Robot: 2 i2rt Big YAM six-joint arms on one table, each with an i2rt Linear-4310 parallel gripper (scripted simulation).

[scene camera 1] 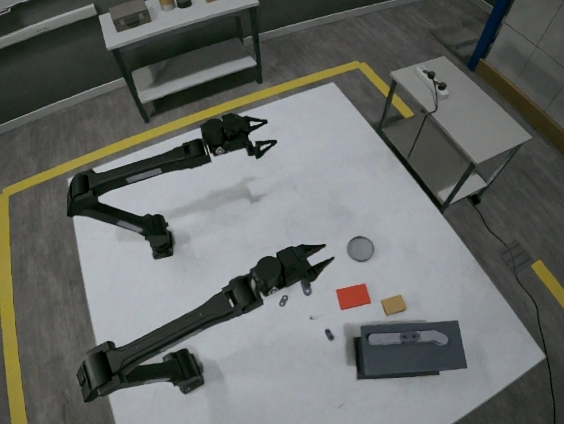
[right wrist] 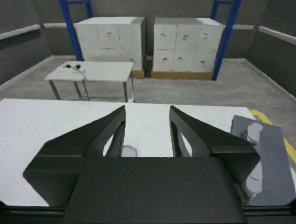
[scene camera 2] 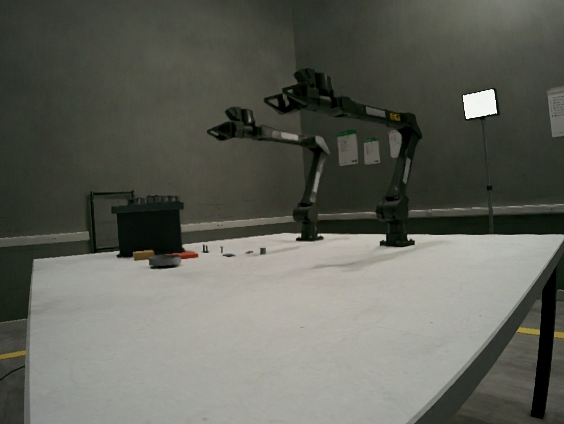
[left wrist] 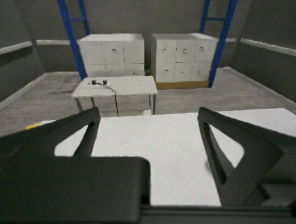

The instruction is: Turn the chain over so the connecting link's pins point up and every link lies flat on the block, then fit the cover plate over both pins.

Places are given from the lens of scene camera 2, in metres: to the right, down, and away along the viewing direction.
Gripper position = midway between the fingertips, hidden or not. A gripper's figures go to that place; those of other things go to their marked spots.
my left gripper (scene camera 2: 272,95): -0.03, -0.34, 0.96
dark grey block (scene camera 2: 155,227): -0.54, 0.07, 1.42
